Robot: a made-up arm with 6 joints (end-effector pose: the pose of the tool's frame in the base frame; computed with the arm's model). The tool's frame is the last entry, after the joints. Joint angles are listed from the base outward.
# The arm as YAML. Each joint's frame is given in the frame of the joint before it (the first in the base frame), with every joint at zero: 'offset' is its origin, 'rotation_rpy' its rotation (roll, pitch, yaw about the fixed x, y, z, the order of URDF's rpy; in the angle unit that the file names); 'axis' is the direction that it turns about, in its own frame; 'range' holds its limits. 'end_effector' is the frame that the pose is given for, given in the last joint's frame.
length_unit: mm
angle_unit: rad
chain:
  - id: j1
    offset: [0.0, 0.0, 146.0]
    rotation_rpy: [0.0, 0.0, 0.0]
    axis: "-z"
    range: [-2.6, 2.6]
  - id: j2
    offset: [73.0, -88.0, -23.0]
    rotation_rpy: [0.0, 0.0, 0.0]
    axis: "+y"
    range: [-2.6, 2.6]
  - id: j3
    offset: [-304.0, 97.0, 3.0]
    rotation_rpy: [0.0, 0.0, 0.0]
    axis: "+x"
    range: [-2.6, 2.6]
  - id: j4
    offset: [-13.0, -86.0, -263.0]
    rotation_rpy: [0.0, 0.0, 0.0]
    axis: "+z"
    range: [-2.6, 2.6]
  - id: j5
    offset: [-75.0, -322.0, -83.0]
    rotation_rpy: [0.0, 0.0, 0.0]
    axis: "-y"
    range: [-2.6, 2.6]
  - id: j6
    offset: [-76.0, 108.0, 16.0]
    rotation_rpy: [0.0, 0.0, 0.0]
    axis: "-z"
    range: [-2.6, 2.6]
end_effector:
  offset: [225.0, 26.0, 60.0]
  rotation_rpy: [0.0, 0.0, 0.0]
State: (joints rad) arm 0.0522 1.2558 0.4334 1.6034 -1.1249 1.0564
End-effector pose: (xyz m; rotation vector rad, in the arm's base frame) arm -0.2302 0.1247 -0.0612 -0.2336 1.3287 0.8439
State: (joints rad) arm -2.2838 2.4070 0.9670 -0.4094 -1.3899 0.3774
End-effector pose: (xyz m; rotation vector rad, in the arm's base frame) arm -0.1541 -0.1299 0.8011 -2.0567 1.4495 -1.5405
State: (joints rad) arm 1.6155 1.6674 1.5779 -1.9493 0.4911 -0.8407
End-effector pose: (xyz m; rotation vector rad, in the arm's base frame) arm 0.2579 -0.1033 0.4435 -1.5304 -1.4964 1.5962
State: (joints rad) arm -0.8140 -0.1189 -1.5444 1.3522 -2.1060 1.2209
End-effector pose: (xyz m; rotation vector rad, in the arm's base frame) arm 0.3852 -0.1789 0.3223 2.7464 0.5136 0.7940
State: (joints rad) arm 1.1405 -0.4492 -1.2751 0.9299 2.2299 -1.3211
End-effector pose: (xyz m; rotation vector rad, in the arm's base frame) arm -0.5308 0.0795 -0.0132 -1.5937 -0.4146 1.7383
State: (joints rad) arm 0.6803 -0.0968 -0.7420 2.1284 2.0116 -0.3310
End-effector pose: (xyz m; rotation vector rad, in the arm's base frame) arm -0.2217 -0.2200 0.0523 0.8811 -1.1154 1.1994
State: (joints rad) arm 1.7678 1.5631 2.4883 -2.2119 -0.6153 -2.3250
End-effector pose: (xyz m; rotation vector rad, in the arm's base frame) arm -0.0718 -0.2632 0.3557 -0.8316 1.0902 1.4769
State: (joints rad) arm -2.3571 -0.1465 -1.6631 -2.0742 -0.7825 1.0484
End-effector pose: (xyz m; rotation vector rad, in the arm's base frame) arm 0.6485 -0.1794 -0.0279 1.0652 -0.0216 -0.4785
